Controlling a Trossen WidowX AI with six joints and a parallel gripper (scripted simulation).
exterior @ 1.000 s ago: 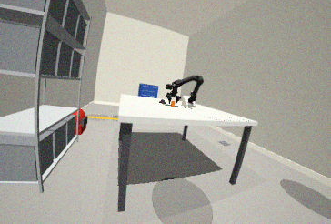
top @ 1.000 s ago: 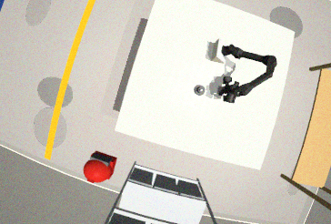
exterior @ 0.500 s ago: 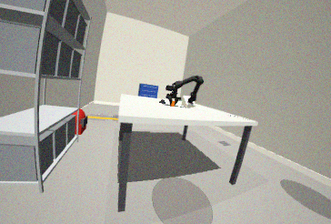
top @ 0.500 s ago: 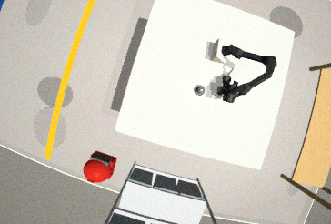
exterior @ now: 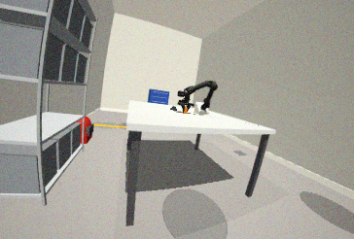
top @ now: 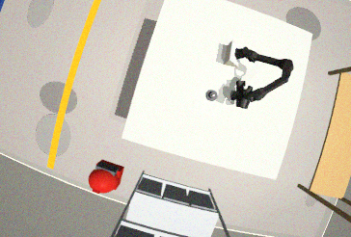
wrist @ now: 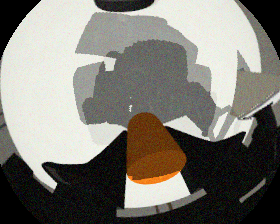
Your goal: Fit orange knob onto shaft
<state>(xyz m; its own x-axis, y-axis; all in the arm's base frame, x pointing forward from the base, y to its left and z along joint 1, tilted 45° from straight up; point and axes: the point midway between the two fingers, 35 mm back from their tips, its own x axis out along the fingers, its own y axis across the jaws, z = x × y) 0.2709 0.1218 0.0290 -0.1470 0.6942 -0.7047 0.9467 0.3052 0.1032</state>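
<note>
The dark round pedestal lies 70 mm ahead of my gripper tip, 180 mm to the right of it and 20 mm above it. From my gripper tip the other things lie so: orange knob (40 mm above).
</note>
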